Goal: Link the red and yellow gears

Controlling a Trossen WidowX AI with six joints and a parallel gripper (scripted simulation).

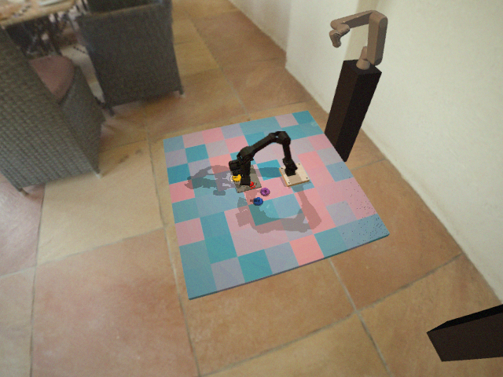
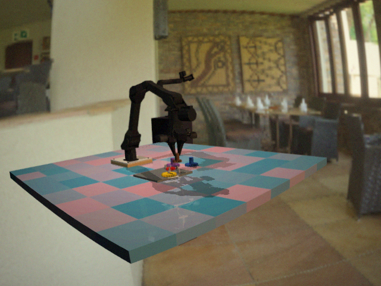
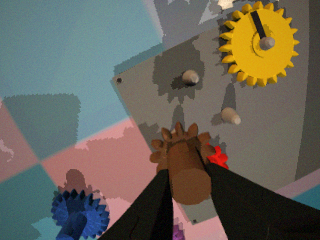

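Now: the red gear 6 cm below my gripper tip, 4 cm behind it and 1 cm to the right of it. From my gripper tip the other things lie so: purple gear 11 cm behind, 8 cm to the left, 6 cm below; then yellow gear 9 cm to the right, 6 cm below, 4 cm ahead; then white arrow 10 cm to the right, 8 cm ahead, 7 cm below.
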